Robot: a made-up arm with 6 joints.
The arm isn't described. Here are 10 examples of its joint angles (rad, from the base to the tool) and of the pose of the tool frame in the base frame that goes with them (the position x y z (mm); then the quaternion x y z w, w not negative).
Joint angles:
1: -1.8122 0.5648 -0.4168 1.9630 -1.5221 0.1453
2: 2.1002 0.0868 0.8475 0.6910 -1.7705 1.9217
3: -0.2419 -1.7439 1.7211 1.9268 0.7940 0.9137
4: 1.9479 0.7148 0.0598 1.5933 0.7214 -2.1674
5: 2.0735 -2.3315 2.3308 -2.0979 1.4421 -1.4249
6: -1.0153 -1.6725 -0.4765 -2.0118 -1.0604 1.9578
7: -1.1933 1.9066 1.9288 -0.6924 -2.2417 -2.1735
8: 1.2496 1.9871 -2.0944 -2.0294 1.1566 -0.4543
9: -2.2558 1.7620 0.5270 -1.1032 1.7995 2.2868
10: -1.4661 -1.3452 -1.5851 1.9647 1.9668 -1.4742
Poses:
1: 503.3 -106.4 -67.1 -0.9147 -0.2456 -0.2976 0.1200
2: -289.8 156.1 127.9 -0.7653 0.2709 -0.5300 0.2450
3: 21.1 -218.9 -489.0 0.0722 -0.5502 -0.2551 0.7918
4: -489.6 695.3 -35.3 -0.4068 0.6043 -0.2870 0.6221
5: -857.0 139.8 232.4 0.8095 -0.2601 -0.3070 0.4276
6: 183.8 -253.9 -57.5 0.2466 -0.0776 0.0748 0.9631
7: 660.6 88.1 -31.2 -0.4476 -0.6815 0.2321 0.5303
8: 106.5 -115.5 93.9 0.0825 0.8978 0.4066 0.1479
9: 302.2 -95.8 634.2 -0.9703 -0.0872 0.2227 0.0362
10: 274.4 488.2 179.1 -0.1174 -0.0698 -0.2387 0.9614
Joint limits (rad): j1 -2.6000..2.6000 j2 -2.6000..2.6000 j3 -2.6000..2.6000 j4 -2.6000..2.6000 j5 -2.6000..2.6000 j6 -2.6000..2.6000
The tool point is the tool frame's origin. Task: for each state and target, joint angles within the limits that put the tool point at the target. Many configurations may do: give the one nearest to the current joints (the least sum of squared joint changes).
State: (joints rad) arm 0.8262 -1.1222 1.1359 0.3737 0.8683 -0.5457
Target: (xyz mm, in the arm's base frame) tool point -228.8 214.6 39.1
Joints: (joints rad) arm 0.3207 -1.0675 0.7024 1.0067 0.6163 -0.7776
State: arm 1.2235 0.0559 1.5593 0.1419 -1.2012 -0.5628
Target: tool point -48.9 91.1 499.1
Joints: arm 1.4232 0.4107 1.3815 0.3111 -0.9237 -0.8451
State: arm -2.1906 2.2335 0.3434 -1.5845 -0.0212 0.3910
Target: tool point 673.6 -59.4 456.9
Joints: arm -1.7889 2.5730 0.6915 -1.3250 -0.0403 -0.0883
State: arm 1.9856 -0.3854 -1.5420 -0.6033 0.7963 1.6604
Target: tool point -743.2 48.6 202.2
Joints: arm 1.6969 -0.4306 -1.7217 -0.6015 0.5030 1.5777
